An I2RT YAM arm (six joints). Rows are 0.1 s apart.
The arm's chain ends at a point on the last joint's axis. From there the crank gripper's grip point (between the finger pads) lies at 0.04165 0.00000 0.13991 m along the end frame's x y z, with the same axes.
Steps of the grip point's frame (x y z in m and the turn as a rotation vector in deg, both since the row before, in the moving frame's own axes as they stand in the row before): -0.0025, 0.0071, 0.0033, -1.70, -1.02, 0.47; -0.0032, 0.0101, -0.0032, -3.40, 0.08, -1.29; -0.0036, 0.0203, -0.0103, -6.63, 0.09, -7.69; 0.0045, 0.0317, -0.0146, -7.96, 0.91, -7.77
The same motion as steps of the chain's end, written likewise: 0.0000, 0.0026, 0.0026, -1.70, -1.02, 0.47; -0.0035, 0.0027, -0.0029, -3.40, 0.08, -1.29; -0.0045, 0.0098, -0.0096, -6.63, 0.09, -7.69; 0.0014, 0.0182, -0.0130, -7.96, 0.91, -7.77
